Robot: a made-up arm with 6 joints.
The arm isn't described. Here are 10 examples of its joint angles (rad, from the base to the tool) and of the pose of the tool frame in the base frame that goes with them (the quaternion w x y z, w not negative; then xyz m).
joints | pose
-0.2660 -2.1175 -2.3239 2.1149 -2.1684 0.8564 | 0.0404 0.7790 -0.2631 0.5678 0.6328 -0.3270 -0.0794
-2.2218 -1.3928 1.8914 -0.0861 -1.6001 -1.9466 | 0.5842 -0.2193 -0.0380 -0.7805 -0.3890 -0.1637 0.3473
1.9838 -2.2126 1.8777 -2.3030 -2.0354 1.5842 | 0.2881 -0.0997 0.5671 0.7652 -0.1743 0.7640 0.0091
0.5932 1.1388 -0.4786 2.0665 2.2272 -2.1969 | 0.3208 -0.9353 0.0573 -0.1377 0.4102 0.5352 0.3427
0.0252 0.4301 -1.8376 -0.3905 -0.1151 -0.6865 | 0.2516 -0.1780 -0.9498 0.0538 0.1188 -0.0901 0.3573
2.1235 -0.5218 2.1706 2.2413 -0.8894 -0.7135 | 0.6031 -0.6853 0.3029 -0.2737 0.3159 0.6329 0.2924
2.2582 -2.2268 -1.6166 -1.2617 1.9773 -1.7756 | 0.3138 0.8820 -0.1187 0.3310 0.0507 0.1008 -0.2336
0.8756 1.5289 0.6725 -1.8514 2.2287 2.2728 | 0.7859 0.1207 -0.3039 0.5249 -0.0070 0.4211 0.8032
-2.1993 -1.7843 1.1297 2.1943 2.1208 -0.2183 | 0.4468 0.0036 0.8895 0.0956 -0.2127 -0.1902 -0.2717
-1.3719 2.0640 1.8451 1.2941 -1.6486 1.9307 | 0.3351 -0.3777 0.6889 0.5201 0.3649 -0.0402 0.1899
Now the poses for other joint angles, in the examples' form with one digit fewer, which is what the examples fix.
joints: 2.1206 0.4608 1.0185 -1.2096 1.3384 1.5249
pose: 0.314 0.938 0.061 0.135 0.031 0.283 0.351
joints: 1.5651 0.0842 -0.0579 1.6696 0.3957 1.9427
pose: 0.102 0.151 -0.520 -0.834 -0.006 0.667 0.648
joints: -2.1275 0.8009 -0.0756 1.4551 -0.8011 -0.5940
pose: 0.067 -0.042 -0.241 -0.967 -0.270 -0.232 0.874
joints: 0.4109 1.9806 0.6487 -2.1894 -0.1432 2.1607
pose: 0.290 0.389 0.374 0.791 0.505 0.695 0.507
